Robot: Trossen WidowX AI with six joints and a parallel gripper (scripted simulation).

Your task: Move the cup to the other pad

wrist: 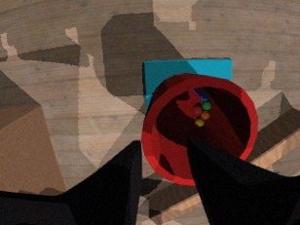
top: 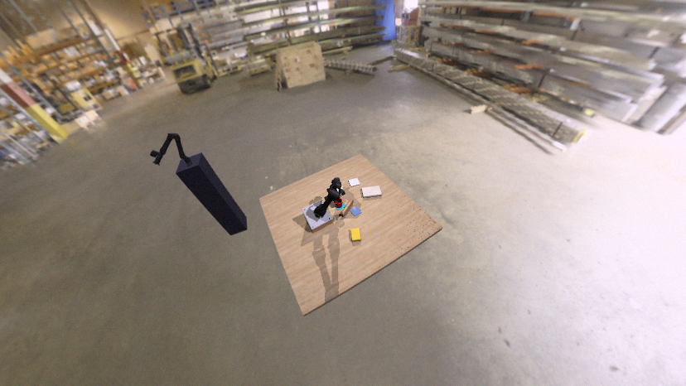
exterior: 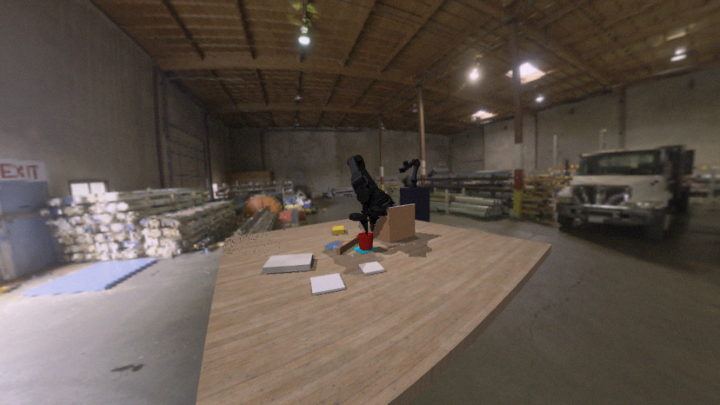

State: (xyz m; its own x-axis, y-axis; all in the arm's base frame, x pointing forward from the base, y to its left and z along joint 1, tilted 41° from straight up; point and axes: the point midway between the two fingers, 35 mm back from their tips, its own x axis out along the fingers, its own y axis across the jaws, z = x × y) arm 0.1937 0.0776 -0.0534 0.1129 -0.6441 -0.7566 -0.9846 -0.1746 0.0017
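My gripper tip is now 4 cm above the red cup and 2 cm short of it. Round my gripper tip: wooden bar: 9 cm ahead, 7 cm below, 6 cm to the right; then yellowish marble: 6 cm below, 4 cm ahead, 1 cm to the right; then cyan pad: 9 cm below, 3 cm ahead.
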